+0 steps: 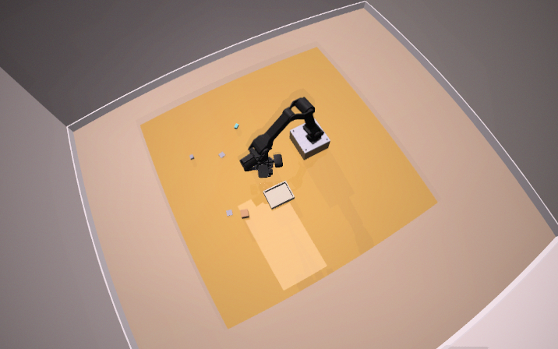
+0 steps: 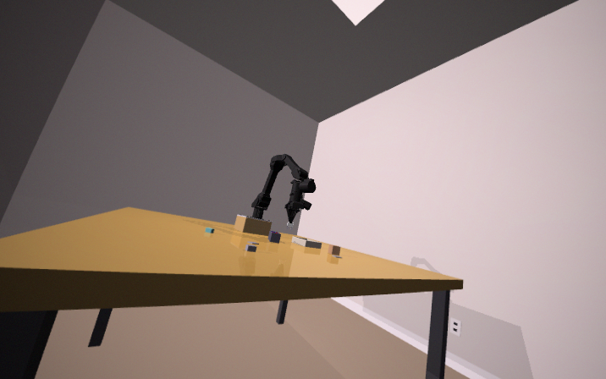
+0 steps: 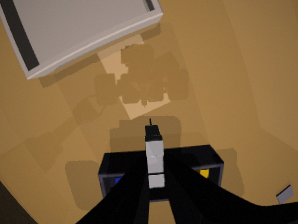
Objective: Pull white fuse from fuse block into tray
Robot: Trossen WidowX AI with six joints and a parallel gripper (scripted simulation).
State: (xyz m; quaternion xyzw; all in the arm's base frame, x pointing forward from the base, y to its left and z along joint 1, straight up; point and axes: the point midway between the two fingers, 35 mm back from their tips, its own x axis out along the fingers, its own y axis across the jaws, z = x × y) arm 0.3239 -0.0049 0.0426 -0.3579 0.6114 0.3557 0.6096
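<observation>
Now: gripper tip 130 mm to the right of the shallow grey tray and 90 mm above it. The rest, counted from my gripper tip: white fuse 10 mm below.
</observation>
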